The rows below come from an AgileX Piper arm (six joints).
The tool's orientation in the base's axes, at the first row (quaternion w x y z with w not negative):
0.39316 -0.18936 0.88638 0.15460
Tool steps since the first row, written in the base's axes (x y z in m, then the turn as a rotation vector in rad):
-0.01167 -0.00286 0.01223 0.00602 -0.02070 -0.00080
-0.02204 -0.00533 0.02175 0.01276 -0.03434 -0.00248
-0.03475 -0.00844 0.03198 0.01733 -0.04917 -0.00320
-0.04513 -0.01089 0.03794 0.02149 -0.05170 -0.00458
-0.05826 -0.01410 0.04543 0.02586 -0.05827 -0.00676
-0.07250 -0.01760 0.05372 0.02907 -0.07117 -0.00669
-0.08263 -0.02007 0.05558 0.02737 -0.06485 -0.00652
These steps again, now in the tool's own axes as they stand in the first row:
-0.00140 0.00435 -0.01652 0.00131 -0.02108 -0.00440
-0.00165 0.00811 -0.03031 0.00133 -0.03638 -0.00478
-0.00084 0.01246 -0.04632 0.00222 -0.05162 -0.00768
0.00161 0.01580 -0.05782 0.00123 -0.05592 -0.00520
0.00477 0.01991 -0.07237 0.00157 -0.06398 -0.00379
0.00807 0.02438 -0.08827 0.00230 -0.07679 -0.00724
0.01346 0.02707 -0.09698 0.00187 -0.07043 -0.00576

